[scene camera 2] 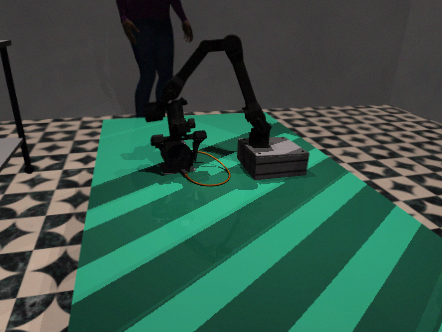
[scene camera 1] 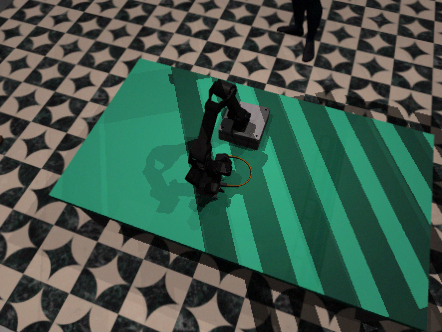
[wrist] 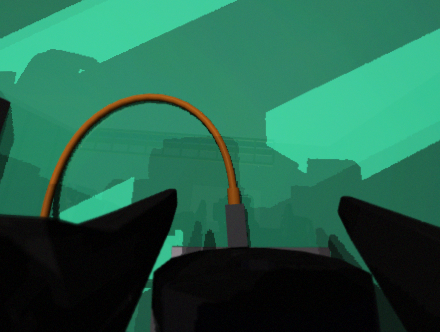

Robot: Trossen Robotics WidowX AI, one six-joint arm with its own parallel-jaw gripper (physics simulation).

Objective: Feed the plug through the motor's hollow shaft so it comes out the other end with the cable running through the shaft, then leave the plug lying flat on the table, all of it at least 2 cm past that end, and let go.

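Places are measured from the arm's base along level axes (x ahead, y right, z down), in centimetres.
Pixels of known places: gripper, fingertip midpoint: (scene camera 2: 182,162) (scene camera 1: 226,183) (wrist: 256,200); arm's base, origin of the base link: (scene camera 2: 259,145) (scene camera 1: 239,125).
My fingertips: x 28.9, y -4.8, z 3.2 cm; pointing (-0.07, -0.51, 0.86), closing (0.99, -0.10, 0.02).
For each thing: its top centre in the pictures, then the offset to it from my fingertips. "*": a spot on its surface instead. Level surfaces: height alone.
- orange cable, surface spot: (wrist: 150,97) (scene camera 1: 250,175) * dx -9.9, dy -8.0, dz +4.8 cm
- grey plug, middle of its top: (wrist: 236,225) dx -0.9, dy +1.7, dz +4.0 cm
- black motor, middle of its top: (scene camera 2: 177,141) (scene camera 1: 208,173) dx +0.7, dy +8.0, dz -4.9 cm
- green table, its level: dz +5.3 cm
The orange cable (scene camera 1: 251,172) (scene camera 2: 230,175) (wrist: 150,97) curves in a wide loop beside the motor. In the wrist view one cable end carries a grey plug (wrist: 236,225), which points at the motor; its far end is hidden behind the motor's top edge, so I cannot tell whether it is inside the shaft. The black motor (scene camera 2: 177,160) (wrist: 262,295) stands below the fingers, with part of its grey base plate (wrist: 320,250) showing. My gripper (wrist: 256,200) is open and empty, its fingers apart on either side of the plug and motor. The other cable end is hidden behind the left finger.
The arm's grey base box (scene camera 1: 260,120) (scene camera 2: 280,160) stands on the green table (scene camera 1: 125,110) (scene camera 2: 150,270), to the right of the motor in scene camera 2. A person (scene camera 1: 312,25) (scene camera 2: 155,55) stands beyond the table. A dark-legged stand (scene camera 2: 15,105) is at the left.
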